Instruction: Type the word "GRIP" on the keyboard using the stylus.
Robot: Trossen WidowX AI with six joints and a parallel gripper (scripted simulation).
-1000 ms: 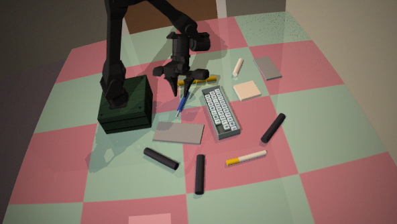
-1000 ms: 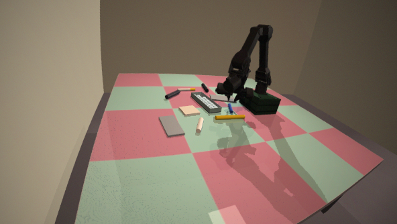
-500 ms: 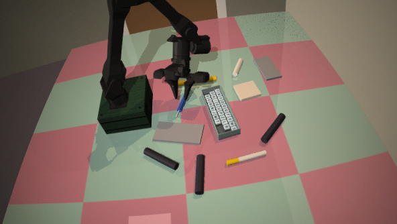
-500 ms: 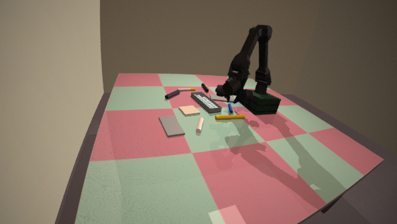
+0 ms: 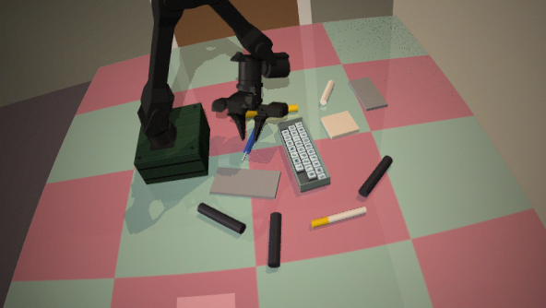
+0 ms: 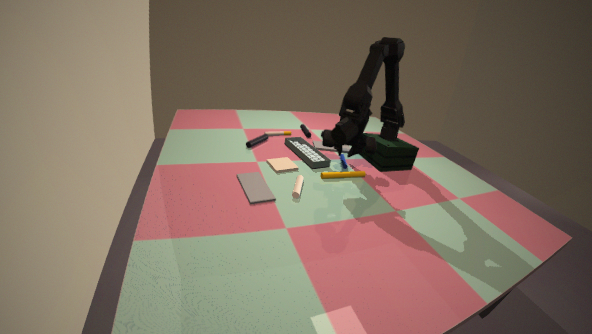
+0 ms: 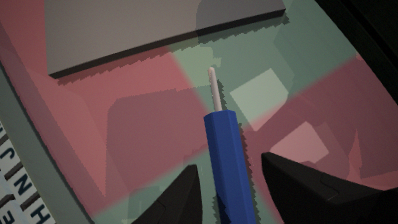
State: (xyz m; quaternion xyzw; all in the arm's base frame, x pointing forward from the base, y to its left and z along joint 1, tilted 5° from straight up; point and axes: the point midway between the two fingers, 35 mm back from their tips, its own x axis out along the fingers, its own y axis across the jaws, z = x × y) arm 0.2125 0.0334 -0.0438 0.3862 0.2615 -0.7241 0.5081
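The blue stylus lies 10 mm behind my gripper tip, 10 mm to the right of it and 10 mm below it. From my gripper tip the other things lie so: stylus tip 20 mm behind, 50 mm to the right, 10 mm below; then yellow stick 60 mm ahead, 120 mm to the left, 10 mm below; then beige pad 240 mm ahead, 30 mm to the left, 20 mm below.
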